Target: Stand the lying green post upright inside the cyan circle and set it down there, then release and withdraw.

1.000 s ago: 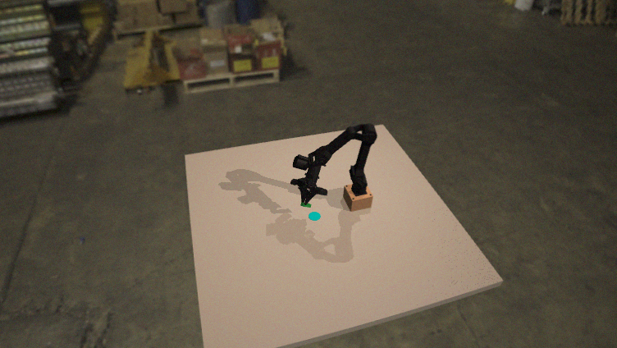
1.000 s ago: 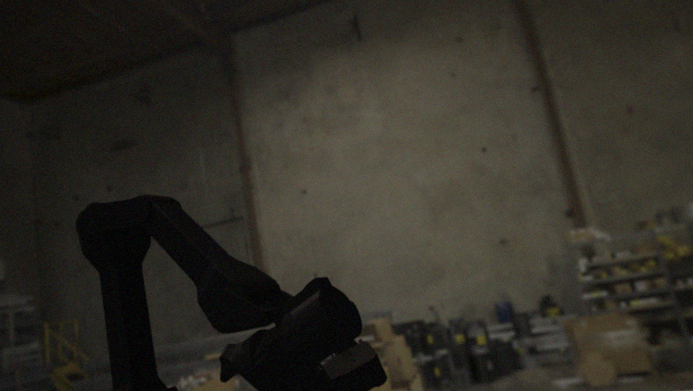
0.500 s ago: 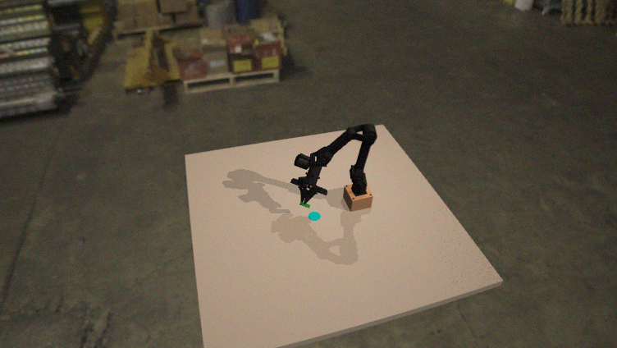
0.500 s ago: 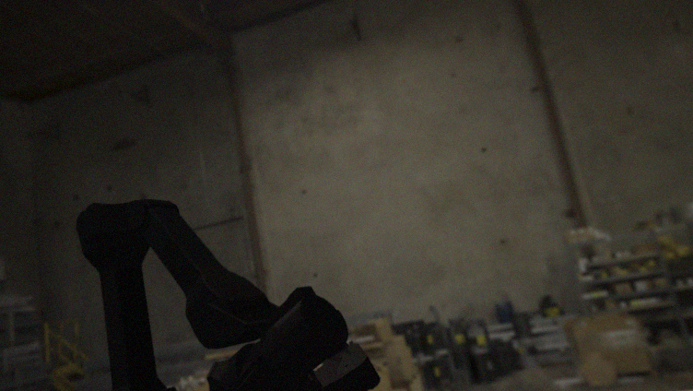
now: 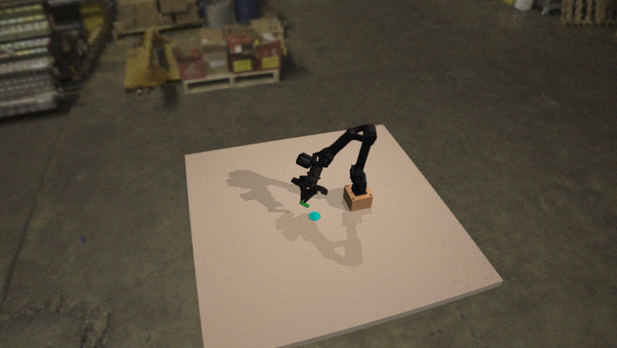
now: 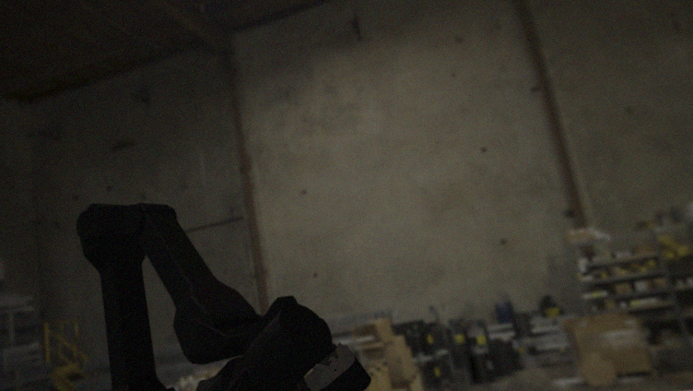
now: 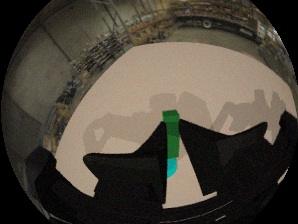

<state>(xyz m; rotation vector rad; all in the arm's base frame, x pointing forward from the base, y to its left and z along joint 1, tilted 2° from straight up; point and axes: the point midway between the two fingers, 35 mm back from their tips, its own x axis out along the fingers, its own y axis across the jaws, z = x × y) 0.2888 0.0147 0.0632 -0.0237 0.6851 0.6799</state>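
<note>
Now: gripper tip 60 mm past the cyan circle and 110 mm above it. Round my gripper tip: green post (10 mm behind, 20 mm below).
</note>
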